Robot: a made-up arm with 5 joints.
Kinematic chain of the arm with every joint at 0, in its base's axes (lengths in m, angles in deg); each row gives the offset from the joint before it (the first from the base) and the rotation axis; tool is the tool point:
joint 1: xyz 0 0 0.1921 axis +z
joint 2: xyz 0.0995 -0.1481 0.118 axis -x
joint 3: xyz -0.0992 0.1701 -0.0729 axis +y
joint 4: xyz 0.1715 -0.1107 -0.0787 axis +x
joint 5: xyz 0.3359 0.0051 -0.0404 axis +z
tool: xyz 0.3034 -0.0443 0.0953
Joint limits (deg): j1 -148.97..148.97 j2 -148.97..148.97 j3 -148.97..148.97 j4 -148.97..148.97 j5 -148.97..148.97
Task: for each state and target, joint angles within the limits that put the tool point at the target. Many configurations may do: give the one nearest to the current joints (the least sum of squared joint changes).
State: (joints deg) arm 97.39 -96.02 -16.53 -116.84 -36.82
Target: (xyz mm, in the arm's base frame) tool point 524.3 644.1 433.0
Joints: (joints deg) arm 90.61 -98.95 -31.95 -118.72 -22.71
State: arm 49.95 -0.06 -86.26 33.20 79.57
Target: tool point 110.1 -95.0 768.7
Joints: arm 56.94 -25.36 -68.36 52.82 110.23
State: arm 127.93 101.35 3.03 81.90 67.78
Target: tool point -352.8 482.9 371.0
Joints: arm 125.83 89.67 -2.68 102.92 79.23
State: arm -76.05 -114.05 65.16 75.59 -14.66
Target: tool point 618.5 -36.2 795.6
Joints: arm -51.30 -128.68 51.19 82.71 -1.58
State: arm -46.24 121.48 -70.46 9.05 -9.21
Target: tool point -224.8 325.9 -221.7
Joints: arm -12.91 143.91 -113.29 2.39 -7.75
